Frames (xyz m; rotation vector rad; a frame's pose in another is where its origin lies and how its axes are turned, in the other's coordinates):
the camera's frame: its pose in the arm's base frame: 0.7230 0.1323 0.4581 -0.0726 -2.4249 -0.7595
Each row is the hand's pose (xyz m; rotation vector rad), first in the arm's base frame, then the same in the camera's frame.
Working: the arm's base frame: its pose in the camera's frame: 0.3579 -0.4993 0.6105 0.0726 2.4249 0.7595

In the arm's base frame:
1: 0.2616 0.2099 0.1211 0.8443 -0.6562 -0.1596
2: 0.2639 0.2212 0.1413 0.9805 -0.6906 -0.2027
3: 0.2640 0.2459 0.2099 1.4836 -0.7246 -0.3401
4: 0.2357 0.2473 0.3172 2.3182 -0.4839 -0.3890
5: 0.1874 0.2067 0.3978 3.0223 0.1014 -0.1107
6: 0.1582 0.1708 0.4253 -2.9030 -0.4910 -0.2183
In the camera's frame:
1: 0.1844 -0.2058 0.5061 0.3837 1.9089 -0.3611
2: 0.1924 -0.1857 0.4976 0.3883 1.8590 -0.5260
3: 0.2273 -0.1304 0.4653 0.4002 1.6904 -1.1108
4: 0.3099 -0.0813 0.4097 0.5096 1.4248 -2.0386
5: 0.3992 -0.0852 0.3598 -0.7804 -1.0731 2.7808
6: 0.4427 -0.1077 0.3376 -0.8442 -0.6620 2.4609

